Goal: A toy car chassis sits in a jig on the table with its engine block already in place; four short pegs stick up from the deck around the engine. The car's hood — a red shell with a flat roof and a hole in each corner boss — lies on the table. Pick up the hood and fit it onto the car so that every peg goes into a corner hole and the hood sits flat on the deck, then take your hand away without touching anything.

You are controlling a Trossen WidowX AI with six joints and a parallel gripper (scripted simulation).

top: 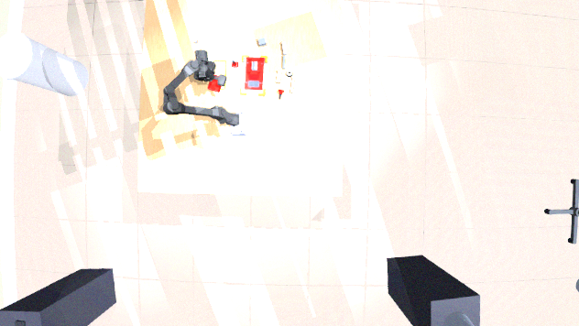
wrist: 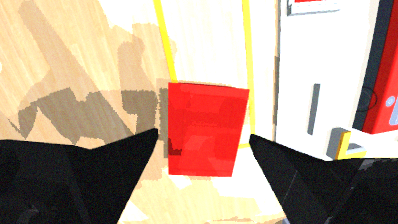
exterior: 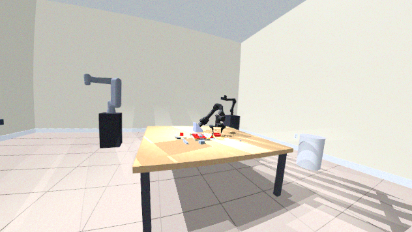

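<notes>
Now: the red hood 10 mm below my gripper tip. From my gripper tip the other things lie so: black wheel 30 mm ahead, 460 mm to the right, 10 mm below; grey engine block 80 mm ahead, 250 mm to the right.
</notes>
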